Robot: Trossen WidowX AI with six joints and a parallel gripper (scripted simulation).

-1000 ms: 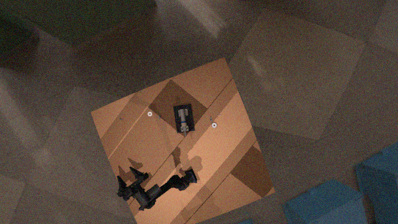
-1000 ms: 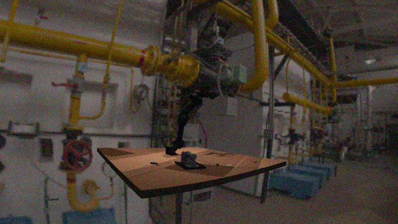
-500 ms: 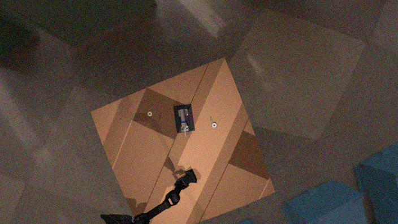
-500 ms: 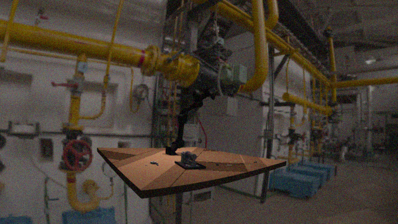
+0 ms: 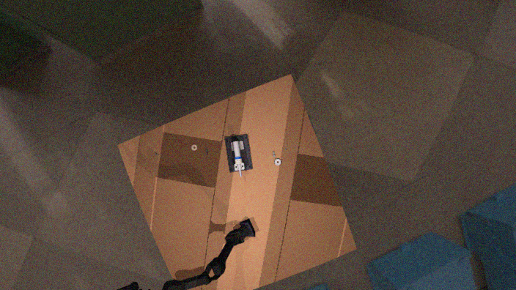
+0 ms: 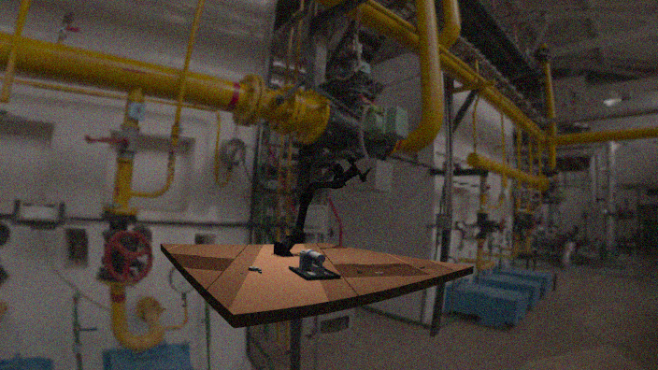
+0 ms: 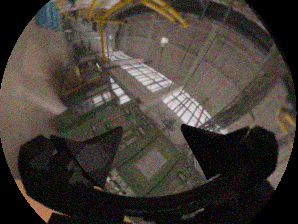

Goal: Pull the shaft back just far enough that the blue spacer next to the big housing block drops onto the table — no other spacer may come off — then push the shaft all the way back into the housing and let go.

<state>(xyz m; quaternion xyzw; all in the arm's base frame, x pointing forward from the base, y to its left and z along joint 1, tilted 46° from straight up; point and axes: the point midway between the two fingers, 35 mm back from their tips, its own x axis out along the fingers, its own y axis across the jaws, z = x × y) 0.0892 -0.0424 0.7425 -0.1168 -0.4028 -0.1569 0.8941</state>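
The grey shaft is 69 cm to the right of my gripper tip, 51 cm below it and 21 cm ahead of it. The rest, counted from my gripper tip: blue spacer 71 cm to the right, 51 cm below, 25 cm ahead.
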